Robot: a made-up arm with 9 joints.
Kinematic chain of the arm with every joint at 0, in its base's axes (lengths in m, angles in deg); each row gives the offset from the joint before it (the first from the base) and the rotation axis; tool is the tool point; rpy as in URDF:
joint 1: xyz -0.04 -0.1 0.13 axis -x
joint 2: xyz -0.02 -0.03 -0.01 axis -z
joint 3: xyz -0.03 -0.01 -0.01 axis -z
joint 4: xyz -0.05 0 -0.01 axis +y
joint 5: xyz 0.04 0 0.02 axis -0.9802 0.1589 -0.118
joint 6: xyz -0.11 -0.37 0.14 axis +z
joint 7: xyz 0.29 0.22 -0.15 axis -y
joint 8: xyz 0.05 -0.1 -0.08 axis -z
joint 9: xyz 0.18 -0.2 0 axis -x
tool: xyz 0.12 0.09 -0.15 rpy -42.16 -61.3 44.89
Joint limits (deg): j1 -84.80..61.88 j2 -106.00..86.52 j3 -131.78..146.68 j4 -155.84..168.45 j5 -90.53..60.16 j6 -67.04..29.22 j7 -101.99..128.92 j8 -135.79..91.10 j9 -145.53..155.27
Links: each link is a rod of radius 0.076 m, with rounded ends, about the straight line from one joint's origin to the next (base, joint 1, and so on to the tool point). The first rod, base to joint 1, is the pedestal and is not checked.
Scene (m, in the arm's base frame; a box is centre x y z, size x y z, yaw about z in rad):
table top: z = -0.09
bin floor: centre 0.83 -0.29 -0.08 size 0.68 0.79 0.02 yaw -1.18
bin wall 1: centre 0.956 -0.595 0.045 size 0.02 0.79 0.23 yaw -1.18
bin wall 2: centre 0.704 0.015 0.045 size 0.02 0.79 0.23 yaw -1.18
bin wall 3: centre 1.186 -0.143 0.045 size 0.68 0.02 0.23 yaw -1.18
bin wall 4: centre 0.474 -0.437 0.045 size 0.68 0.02 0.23 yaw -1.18
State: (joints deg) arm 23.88 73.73 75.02 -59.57 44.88 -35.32 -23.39 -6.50 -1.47
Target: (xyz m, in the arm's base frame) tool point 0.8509 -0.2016 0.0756
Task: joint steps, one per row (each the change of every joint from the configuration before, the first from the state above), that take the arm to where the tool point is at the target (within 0.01 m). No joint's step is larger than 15 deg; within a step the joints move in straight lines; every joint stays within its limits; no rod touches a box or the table.
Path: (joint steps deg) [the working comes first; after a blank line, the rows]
Joints at the target: 27.48 86.52 146.67 -87.25 60.16 -66.57 -25.42 22.52 8.47
Straight joint move there: touches bin wall 2, bin wall 4.

1: -1.25 6.39 12.47 11.68 6.37 6.17 -2.04 5.23 -2.03
2: -1.24 6.40 12.47 11.68 6.36 6.18 -2.05 5.24 -2.03
3: -4.07 0.00 11.68 -9.68 0.64 -7.61 6.97 6.20 -0.51
4: -4.06 0.00 11.68 -9.68 0.64 -7.60 6.96 6.20 -0.52
5: -4.07 0.00 11.68 -9.67 0.63 -7.61 6.96 6.20 -0.51
6: -4.06 0.00 11.68 -9.68 0.64 -7.60 6.97 6.20 -0.51
7: 11.17 0.00 -0.01 -6.17 0.00 -6.59 -12.90 -3.13 8.03
8: 11.18 0.00 0.00 -6.16 0.00 -6.59 -12.90 -3.12 8.02

